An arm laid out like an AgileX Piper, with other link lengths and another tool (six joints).
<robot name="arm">
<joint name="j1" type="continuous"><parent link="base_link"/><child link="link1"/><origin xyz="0 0 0.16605" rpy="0 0 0"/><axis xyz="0 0 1"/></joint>
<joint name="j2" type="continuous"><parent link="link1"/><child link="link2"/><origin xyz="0 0 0" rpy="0 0 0"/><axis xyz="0 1 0"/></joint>
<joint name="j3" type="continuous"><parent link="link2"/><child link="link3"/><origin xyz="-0.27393 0 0.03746" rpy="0 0 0"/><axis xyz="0 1 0"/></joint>
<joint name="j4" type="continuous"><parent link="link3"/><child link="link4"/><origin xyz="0.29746 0 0.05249" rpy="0 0 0"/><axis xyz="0.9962 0 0.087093"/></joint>
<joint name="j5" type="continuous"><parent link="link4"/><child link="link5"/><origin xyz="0 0 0" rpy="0 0 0"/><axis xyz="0 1 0"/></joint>
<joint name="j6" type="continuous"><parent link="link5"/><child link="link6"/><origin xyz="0.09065 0 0.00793" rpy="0 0 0"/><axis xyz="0.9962 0 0.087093"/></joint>
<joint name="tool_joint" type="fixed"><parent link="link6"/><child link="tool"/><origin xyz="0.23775 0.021 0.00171" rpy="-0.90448 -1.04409 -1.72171"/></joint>
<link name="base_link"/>
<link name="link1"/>
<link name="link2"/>
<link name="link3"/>
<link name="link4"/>
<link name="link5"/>
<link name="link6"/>
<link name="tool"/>
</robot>
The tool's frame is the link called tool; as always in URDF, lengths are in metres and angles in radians. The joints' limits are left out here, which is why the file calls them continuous.
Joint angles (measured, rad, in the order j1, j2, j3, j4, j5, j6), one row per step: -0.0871 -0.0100 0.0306 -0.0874 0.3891 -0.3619; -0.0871 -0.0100 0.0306 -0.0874 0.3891 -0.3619; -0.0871 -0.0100 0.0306 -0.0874 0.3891 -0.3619; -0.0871 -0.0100 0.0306 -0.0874 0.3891 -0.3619; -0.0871 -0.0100 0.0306 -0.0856 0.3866 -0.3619; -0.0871 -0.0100 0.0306 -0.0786 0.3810 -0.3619; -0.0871 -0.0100 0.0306 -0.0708 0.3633 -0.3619; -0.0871 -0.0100 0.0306 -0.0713 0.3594 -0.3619; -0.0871 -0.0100 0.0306 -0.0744 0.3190 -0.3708; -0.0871 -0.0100 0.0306 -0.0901 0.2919 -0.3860; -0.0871 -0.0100 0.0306 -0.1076 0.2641 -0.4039; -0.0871 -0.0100 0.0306 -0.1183 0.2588 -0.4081; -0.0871 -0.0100 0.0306 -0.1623 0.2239 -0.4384; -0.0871 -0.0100 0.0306 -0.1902 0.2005 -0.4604; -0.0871 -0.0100 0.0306 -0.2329 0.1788 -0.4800; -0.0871 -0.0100 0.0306 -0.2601 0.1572 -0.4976; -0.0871 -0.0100 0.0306 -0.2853 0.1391 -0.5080; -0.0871 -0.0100 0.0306 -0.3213 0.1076 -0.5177; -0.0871 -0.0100 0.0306 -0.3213 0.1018 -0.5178
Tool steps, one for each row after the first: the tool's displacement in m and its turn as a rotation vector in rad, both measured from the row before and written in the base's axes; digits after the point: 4 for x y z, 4 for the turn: 0.0000 0.0000 0.0000 0.0000 0.0000 0.0000; 0.0000 0.0000 0.0000 0.0000 0.0000 0.0000; 0.0000 0.0000 0.0000 0.0000 0.0000 0.0000; 0.0003 0.0003 0.0008 0.0016 -0.0026 0.0003; 0.0008 0.0011 0.0017 0.0064 -0.0062 0.0009; 0.0023 0.0013 0.0054 0.0061 -0.0183 0.0018; 0.0005 0.0000 0.0012 -0.0009 -0.0038 0.0002; 0.0045 -0.0002 0.0124 -0.0153 -0.0389 0.0051; 0.0026 -0.0019 0.0083 -0.0328 -0.0239 0.0048; 0.0024 -0.0019 0.0085 -0.0374 -0.0240 0.0053; 0.0004 -0.0011 0.0016 -0.0152 -0.0038 0.0007; 0.0025 -0.0041 0.0109 -0.0767 -0.0270 0.0071; 0.0015 -0.0021 0.0074 -0.0516 -0.0178 0.0054; 0.0011 -0.0030 0.0071 -0.0639 -0.0149 0.0040; 0.0012 -0.0011 0.0070 -0.0466 -0.0162 0.0051; 0.0009 -0.0007 0.0059 -0.0372 -0.0138 0.0040; 0.0014 0.0002 0.0102 -0.0486 -0.0256 0.0075; 0.0003 0.0006 0.0018 -0.0007 -0.0055 0.0018
